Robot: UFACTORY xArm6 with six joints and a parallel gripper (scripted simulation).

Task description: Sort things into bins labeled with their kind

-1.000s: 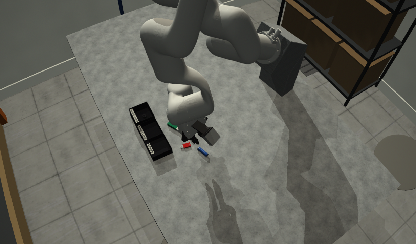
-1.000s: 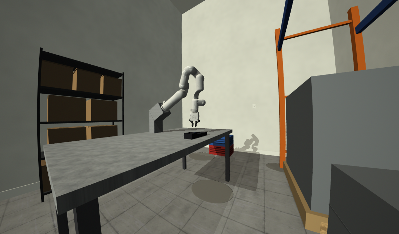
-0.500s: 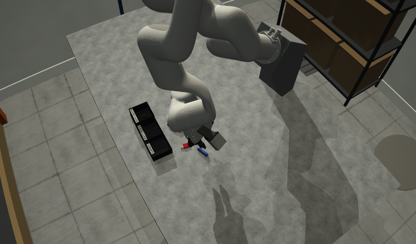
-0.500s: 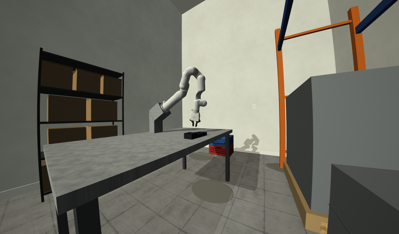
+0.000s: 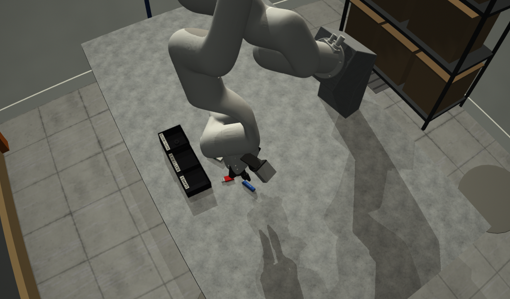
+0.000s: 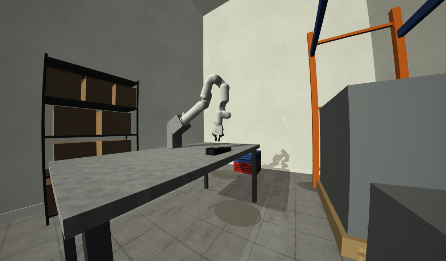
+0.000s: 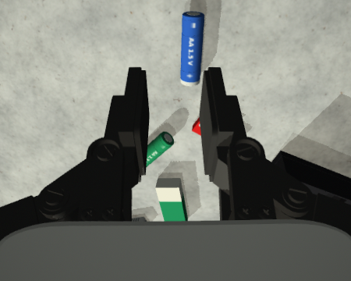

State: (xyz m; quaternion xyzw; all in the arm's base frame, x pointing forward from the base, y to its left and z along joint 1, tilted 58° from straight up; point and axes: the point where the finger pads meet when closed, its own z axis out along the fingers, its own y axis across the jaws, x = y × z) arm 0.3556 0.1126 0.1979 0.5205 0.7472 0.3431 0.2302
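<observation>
The blue battery is 90 mm below my hand. From my hand the other things lie so: white cartridge: 150 mm to the right, 90 mm below, 50 mm ahead; then red USB stick: 90 mm below, 60 mm to the right, 50 mm ahead; then green battery: 100 mm to the right, 90 mm below.
</observation>
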